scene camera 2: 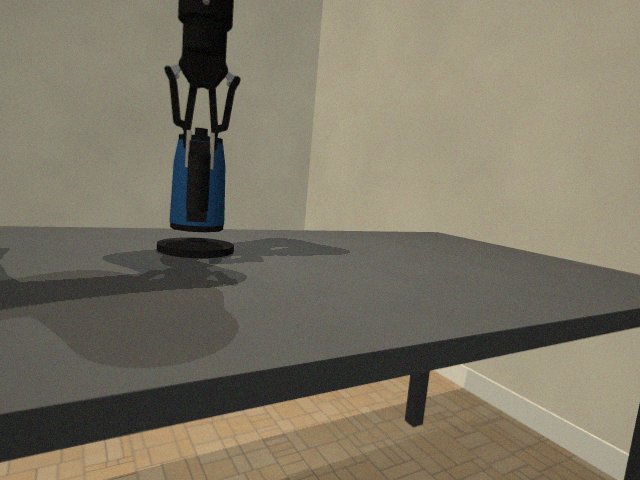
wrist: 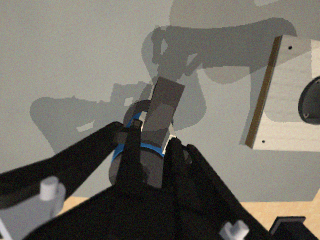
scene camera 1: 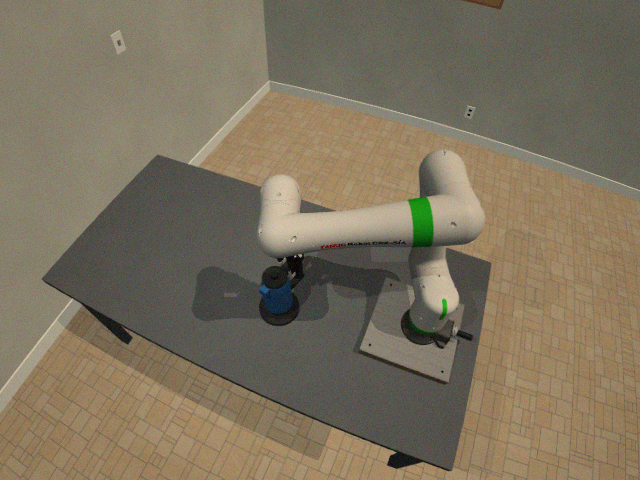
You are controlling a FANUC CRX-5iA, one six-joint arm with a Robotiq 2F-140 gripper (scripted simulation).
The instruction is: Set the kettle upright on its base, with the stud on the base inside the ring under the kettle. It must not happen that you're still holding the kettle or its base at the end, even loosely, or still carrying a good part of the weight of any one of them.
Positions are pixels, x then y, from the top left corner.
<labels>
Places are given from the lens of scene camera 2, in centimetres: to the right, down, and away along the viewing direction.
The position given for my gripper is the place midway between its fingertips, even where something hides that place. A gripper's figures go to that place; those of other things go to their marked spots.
my gripper (scene camera 2: 199, 168): -22, -13, 78
blue kettle (scene camera 2: 190, 211): -22, -5, 72
round black base (scene camera 2: 186, 247): -26, 1, 82
The marked spots on the blue kettle and the round black base are 12 cm apart.
</labels>
